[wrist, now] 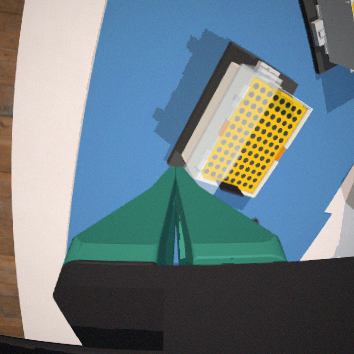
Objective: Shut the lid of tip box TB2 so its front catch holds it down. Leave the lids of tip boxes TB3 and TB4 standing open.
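Frame: origin at the arm's base, x right, y ahead, z up, level; millimetres.
Seen in the pictures: gripper, fingertip midpoint: [175, 177].
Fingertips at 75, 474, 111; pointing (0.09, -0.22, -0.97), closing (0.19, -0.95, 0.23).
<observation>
A point is followed by its place in that frame, as x, y, z.
A tip box [270, 137] @(51, 333, -16) with a yellow perforated rack sits at an angle on the blue mat, right of the view's middle. Its clear lid [235, 112] @(97, 429, 68) shows as a see-through panel over the left part of the rack; its exact tilt is hard to tell. A dark strip [202, 102] @(64, 398, -65) runs along the box's left side. No label is readable, so I cannot tell which box this is. My green gripper [175, 177] @(75, 474, 111) is shut and empty. Its tips appear at the lower left corner of the box; whether they touch it is unclear.
Part of another dark grey box [337, 37] @(172, 268, -42) with a light catch [320, 34] @(169, 282, -55) shows at the top right, cut off by the view. The blue mat [125, 65] @(91, 486, -73) lies on a pale table [45, 150] @(-12, 566, -76); wooden floor [9, 175] shows at the far left.
</observation>
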